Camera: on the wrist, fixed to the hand. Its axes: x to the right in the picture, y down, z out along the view.
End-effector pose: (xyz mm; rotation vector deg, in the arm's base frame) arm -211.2 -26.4 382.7 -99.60 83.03 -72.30
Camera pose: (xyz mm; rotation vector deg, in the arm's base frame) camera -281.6 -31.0 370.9 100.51 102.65 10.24
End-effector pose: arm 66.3 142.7 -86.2 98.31 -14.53 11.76
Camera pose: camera 56.7 193.1 -36.4 21.32 91.51 -142.50
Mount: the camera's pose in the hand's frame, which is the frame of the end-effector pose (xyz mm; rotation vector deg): 2.0 42.3 -57.6 -4.58 -51.01 -171.19
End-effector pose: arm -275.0 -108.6 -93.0 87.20 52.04 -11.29
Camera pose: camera -268.9 -51.4 -50.5 -71.79 80.65 -136.06
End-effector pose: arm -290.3 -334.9 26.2 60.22 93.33 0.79
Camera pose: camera -309.8 -279.6 67.1 -106.32 43.47 -103.23
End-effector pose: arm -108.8 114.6 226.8 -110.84 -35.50 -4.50
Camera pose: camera -75.2 52.1 217.7 -36.18 155.27 46.93
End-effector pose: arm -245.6 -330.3 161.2 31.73 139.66 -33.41
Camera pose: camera -250.5 -265.5 191.0 -162.96 23.12 -53.73
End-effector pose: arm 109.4 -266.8 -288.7 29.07 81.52 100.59
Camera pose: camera 52.1 -302.9 -265.7 -42.32 8.05 -50.86
